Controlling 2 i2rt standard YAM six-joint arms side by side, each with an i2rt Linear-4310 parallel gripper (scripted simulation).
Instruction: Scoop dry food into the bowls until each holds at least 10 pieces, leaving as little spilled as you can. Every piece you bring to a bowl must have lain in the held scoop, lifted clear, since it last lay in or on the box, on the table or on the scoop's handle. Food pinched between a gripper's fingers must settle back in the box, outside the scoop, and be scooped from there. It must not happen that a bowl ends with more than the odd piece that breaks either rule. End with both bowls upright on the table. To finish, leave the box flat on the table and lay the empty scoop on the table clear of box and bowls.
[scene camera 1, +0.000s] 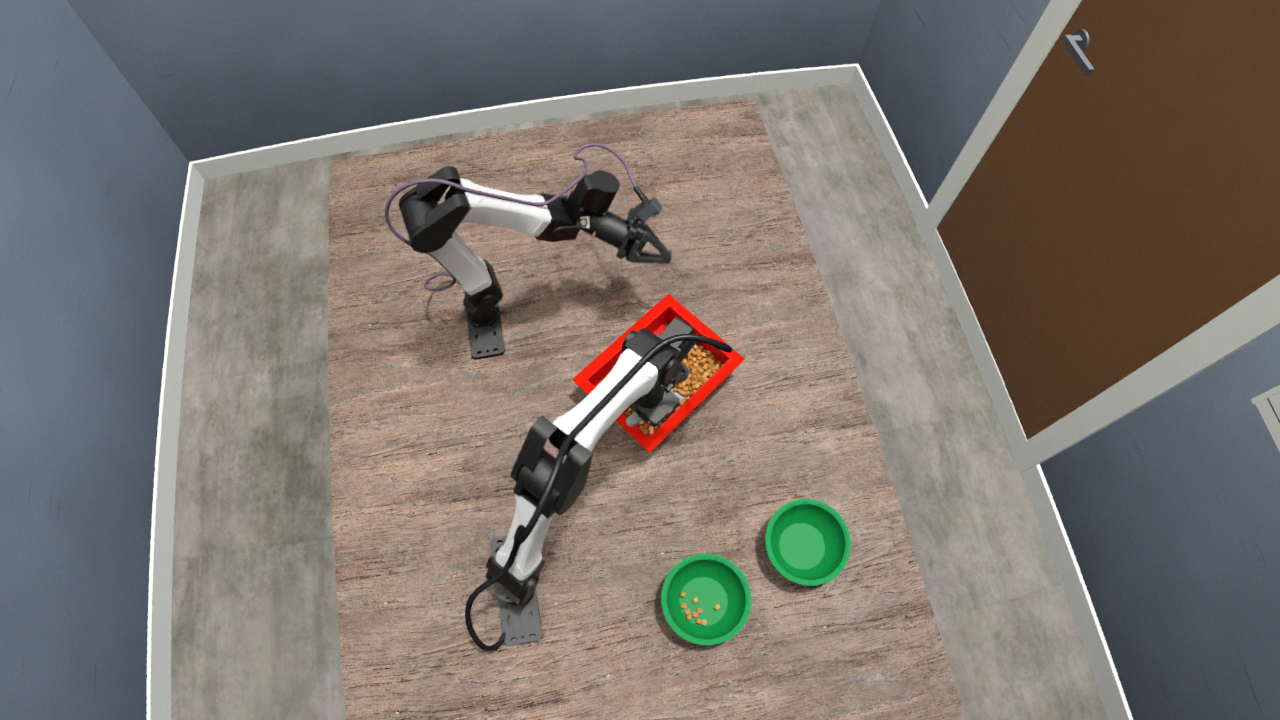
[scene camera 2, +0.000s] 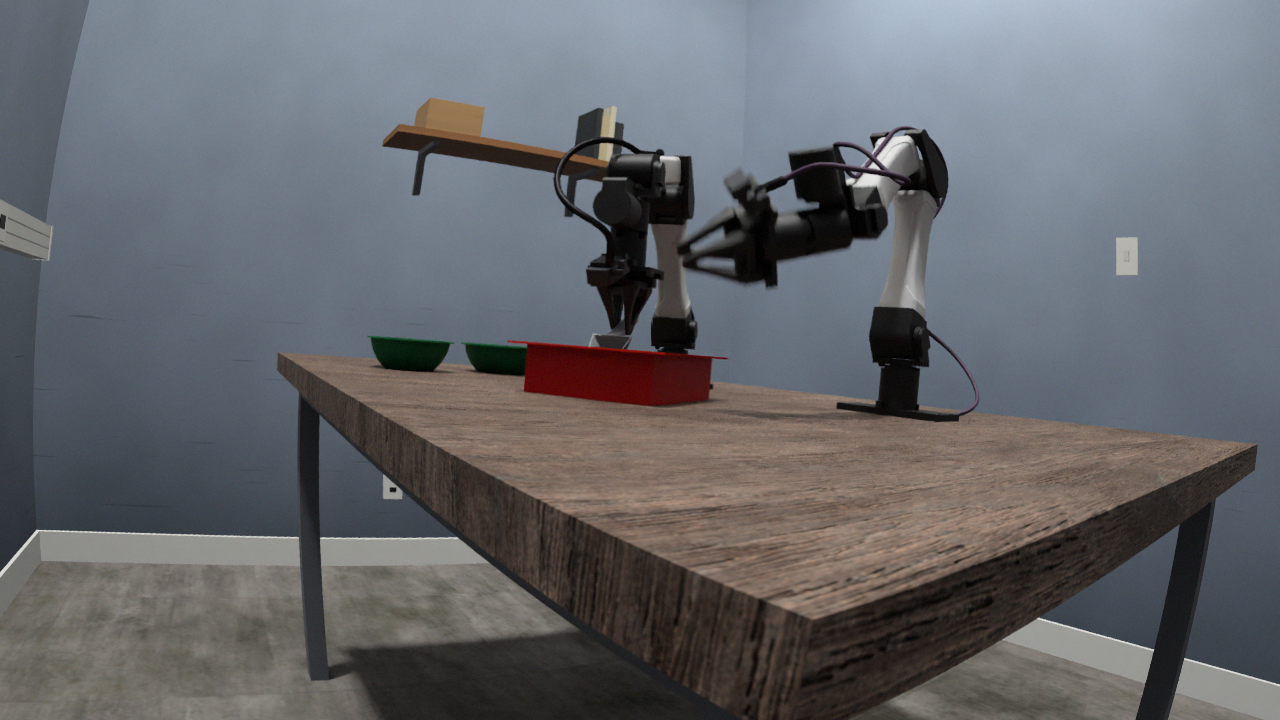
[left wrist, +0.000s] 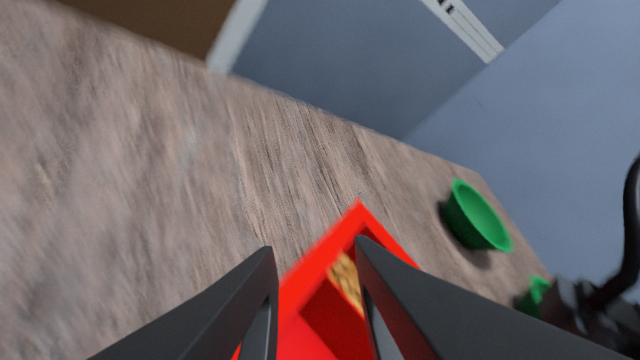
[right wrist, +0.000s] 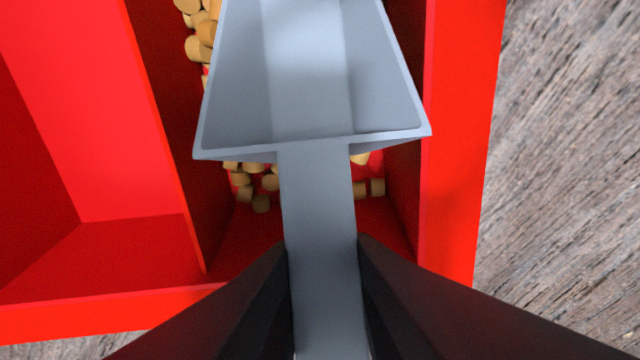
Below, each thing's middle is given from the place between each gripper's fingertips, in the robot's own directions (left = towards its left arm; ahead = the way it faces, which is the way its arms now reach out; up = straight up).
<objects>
Now: the grey scoop (right wrist: 306, 92) 30 mm ahead of my right hand, 20 mm to the left of it and 30 mm below it. The rest, counted from my right hand: red box (scene camera 2: 646, 378): 50 mm ahead, 90 mm to the left, 50 mm below.
My left hand is 4 cm past the red box, 18 cm to the left of it and 13 cm above it. The rest, counted from my left hand: grey scoop: 6 cm behind, 26 cm to the right, 11 cm below.
</objects>
